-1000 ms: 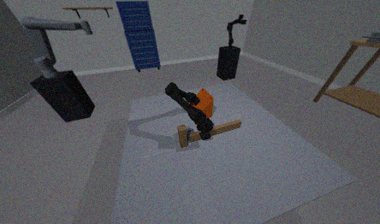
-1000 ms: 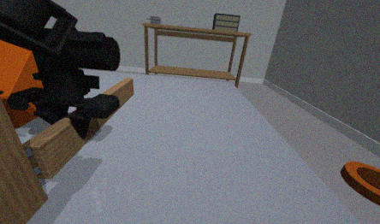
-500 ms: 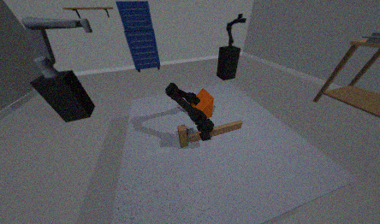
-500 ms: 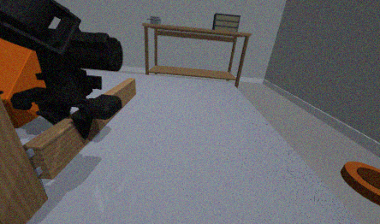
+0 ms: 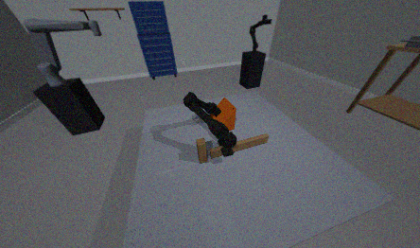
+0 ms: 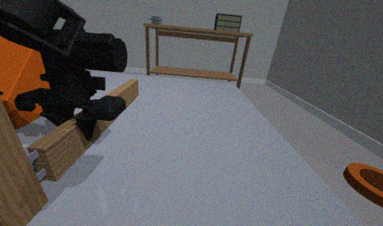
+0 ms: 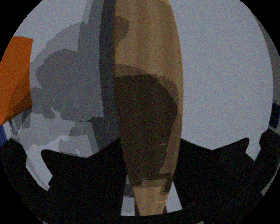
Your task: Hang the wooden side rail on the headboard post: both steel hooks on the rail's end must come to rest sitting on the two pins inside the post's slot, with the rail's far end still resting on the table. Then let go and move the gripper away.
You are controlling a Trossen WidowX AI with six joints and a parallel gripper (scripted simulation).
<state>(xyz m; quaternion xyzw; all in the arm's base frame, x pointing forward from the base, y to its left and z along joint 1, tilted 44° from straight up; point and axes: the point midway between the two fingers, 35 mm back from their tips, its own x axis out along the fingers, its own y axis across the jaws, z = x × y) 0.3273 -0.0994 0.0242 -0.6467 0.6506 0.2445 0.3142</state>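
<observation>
My gripper tip is now 15 cm to the left of the headboard post and 6 cm below it.
</observation>
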